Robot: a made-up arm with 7 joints.
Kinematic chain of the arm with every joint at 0, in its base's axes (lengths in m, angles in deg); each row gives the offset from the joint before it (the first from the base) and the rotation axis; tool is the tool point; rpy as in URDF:
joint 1: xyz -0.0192 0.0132 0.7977 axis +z
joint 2: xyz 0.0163 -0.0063 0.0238 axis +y
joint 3: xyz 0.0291 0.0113 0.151 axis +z
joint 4: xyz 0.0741 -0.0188 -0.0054 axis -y
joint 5: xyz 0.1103 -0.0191 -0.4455 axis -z
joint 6: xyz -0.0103 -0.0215 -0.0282 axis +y
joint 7: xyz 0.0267 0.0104 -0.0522 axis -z
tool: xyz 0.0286 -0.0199 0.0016 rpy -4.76 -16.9 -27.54
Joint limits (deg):
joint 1: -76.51..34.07
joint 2: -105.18..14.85
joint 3: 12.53..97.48
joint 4: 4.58..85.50
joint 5: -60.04..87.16
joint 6: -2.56..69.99
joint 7: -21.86..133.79
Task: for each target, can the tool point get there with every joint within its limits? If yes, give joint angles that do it. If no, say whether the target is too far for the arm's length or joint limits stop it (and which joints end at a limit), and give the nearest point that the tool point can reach.
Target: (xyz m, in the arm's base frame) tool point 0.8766 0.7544 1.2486
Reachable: no: too far | nearest point 0.5022 0.4446 1.0675 | short by 0.519 m
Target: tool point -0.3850 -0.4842 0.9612
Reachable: no: joint limits stop it (at a limit: joint 1, joint 3, joint 4, joint 6) | nearest point 0.0281 -0.4067 0.9689 | short by 0.420 m
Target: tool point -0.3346 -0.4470 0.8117
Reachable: no: joint limits stop it (at a limit: joint 1, joint 3, joint 4, joint 6) | nearest point 0.0334 -0.4258 0.8099 | short by 0.369 m
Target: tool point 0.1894 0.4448 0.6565
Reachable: yes | joints 17.52 -32.48 78.85 25.24 6.43 61.21 31.60
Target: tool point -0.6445 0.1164 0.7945
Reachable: no: joint limits stop it (at a limit: joint 1, joint 2, joint 4, joint 6) | nearest point -0.5888 0.3589 0.8723 | short by 0.261 m
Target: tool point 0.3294 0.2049 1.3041
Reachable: yes | joints -55.75 -91.36 48.77 60.94 -11.93 52.69 24.12
